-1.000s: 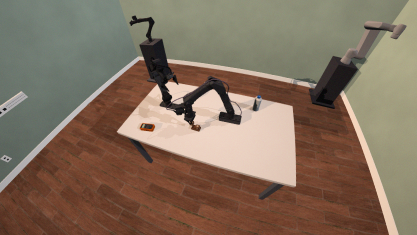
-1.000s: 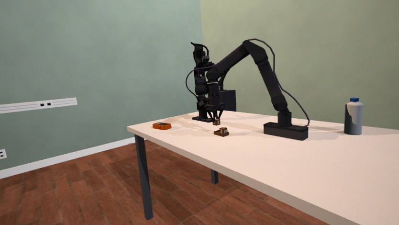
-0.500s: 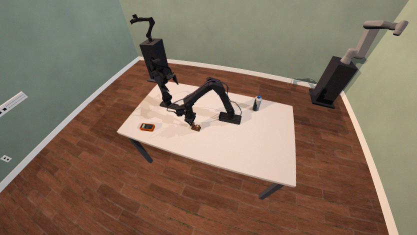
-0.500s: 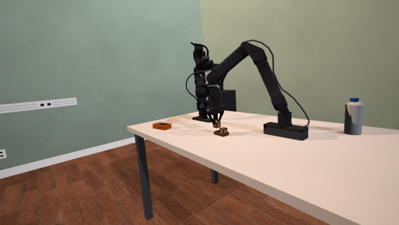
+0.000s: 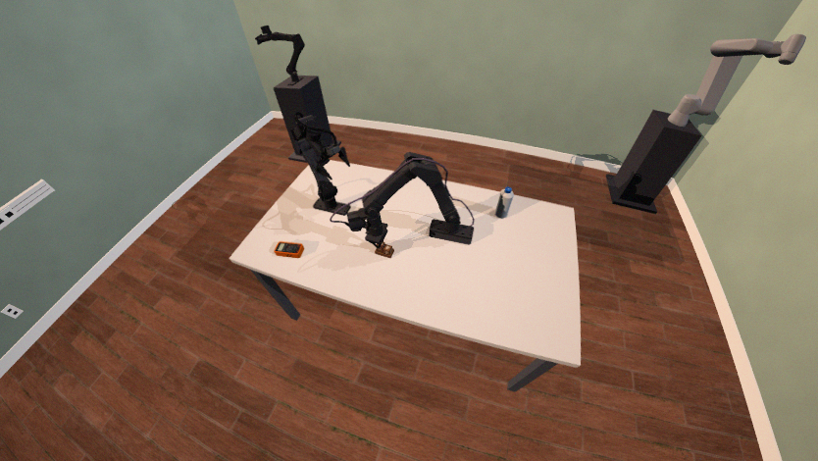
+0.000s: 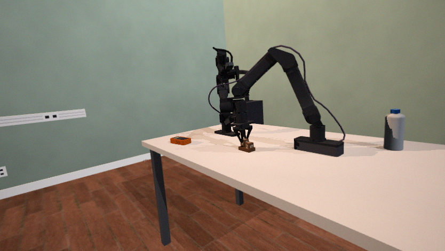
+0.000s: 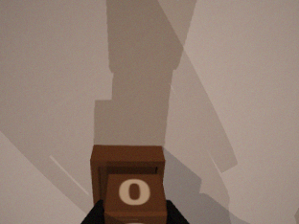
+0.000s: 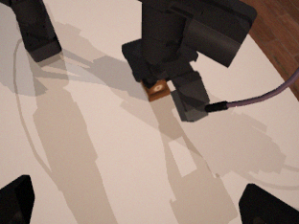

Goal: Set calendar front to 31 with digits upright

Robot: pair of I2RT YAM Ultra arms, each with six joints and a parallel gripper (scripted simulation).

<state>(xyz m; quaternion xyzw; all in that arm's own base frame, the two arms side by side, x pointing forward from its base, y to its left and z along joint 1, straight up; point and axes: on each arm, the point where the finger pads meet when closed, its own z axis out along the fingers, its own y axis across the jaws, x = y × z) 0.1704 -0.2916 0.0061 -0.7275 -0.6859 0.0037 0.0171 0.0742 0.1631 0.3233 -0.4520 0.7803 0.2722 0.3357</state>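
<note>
The brown tray lies 20 mm to the left of my left hand and 40 mm below it.
</note>
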